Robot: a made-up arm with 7 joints. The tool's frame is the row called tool. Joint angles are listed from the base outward.
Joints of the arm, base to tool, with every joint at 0 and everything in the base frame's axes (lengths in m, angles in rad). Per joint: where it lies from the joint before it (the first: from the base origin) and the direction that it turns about. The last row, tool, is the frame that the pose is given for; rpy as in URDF.
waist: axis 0 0 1 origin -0.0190 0.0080 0.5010
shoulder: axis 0 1 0 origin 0.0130 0.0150 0.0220
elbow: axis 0 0 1 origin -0.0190 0.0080 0.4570
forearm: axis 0 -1 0 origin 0.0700 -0.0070 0.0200
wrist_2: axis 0 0 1 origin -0.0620 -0.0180 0.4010
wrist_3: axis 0 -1 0 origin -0.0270 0.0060 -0.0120
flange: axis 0 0 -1 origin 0.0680 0.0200 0.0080
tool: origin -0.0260 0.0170 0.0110 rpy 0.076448 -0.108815 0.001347
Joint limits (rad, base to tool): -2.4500..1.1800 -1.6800..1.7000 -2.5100..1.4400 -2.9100..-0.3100 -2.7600..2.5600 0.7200..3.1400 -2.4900..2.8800
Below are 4 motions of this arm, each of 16 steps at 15 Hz.
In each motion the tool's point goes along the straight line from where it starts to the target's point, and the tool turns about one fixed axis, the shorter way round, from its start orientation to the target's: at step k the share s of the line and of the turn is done. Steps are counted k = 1, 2, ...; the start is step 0. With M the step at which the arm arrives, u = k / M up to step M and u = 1 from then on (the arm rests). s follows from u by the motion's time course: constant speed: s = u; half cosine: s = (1 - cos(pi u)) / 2; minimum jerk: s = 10 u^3 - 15 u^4 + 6 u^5.
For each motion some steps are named. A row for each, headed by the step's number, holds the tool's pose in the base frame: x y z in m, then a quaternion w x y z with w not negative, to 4 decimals.
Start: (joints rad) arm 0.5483 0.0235 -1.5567 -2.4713 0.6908 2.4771 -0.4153
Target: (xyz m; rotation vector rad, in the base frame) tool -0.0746 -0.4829 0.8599 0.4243 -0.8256 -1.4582
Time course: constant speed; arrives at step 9
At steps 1, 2, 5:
1: 0.1306 -0.3675 0.7831 0.7957 0.1533 -0.2182 -0.5438
2: 0.1050 -0.3819 0.7927 0.7796 0.1580 -0.2371 -0.5577
5: 0.0280 -0.4252 0.8215 0.7273 0.1712 -0.2927 -0.5967

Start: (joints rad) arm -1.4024 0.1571 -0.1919 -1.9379 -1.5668 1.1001 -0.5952
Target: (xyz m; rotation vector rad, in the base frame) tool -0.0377 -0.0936 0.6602 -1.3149 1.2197 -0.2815
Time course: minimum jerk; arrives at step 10
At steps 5, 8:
5: -0.0179 -0.3051 0.7319 0.6329 -0.3112 0.6719 -0.2263
8: -0.0354 -0.1181 0.6685 0.6208 -0.5432 0.5490 -0.1351

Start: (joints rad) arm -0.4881 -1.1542 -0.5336 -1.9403 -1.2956 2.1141 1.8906
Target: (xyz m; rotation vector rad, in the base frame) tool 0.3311 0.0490 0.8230 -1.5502 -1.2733 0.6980
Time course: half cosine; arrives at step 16
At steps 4, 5, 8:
4: -0.1293 -0.0678 1.0480 0.1095 -0.2731 -0.7034 -0.6470
5: -0.0884 -0.0574 1.0280 0.1583 -0.3303 -0.7260 -0.5820
8: 0.0614 -0.0194 0.9548 0.3194 -0.5066 -0.7434 -0.2979

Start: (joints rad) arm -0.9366 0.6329 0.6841 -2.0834 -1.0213 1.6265 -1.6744
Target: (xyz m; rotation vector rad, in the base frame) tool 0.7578 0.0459 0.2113 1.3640 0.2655 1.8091
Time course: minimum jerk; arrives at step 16
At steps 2, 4, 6, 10, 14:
2: 0.5632 -0.1842 0.5782 0.4744 0.2261 0.4090 0.7460
4: 0.5805 -0.1637 0.5455 0.4731 0.2571 0.3845 0.7498
6: 0.6145 -0.1236 0.4815 0.4682 0.3168 0.3347 0.7539
10: 0.7034 -0.0185 0.3139 0.4422 0.4631 0.1954 0.7429
14: 0.7546 0.0421 0.2173 0.4187 0.5390 0.1111 0.7224

